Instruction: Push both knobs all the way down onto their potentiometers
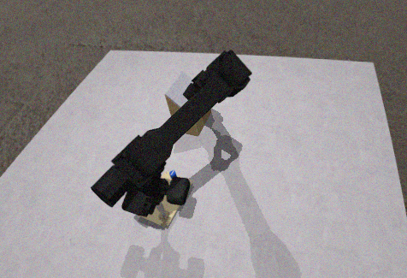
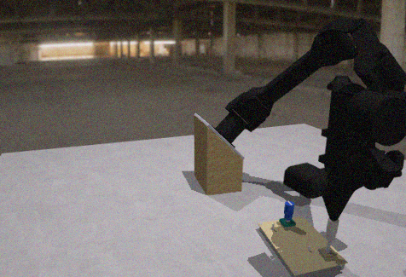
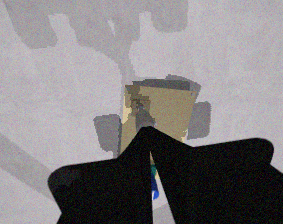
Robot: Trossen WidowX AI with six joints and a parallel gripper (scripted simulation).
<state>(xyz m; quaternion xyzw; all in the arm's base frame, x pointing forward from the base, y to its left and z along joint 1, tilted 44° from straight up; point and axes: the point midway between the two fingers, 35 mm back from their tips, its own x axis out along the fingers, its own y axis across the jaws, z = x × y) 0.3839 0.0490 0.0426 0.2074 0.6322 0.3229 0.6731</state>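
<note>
Now: gripper tip 11 cm past the blue knob, 3 cm above it and 2 cm to the left of it. The rest, counted from my gripper tip: grey knob: 2 cm below.
</note>
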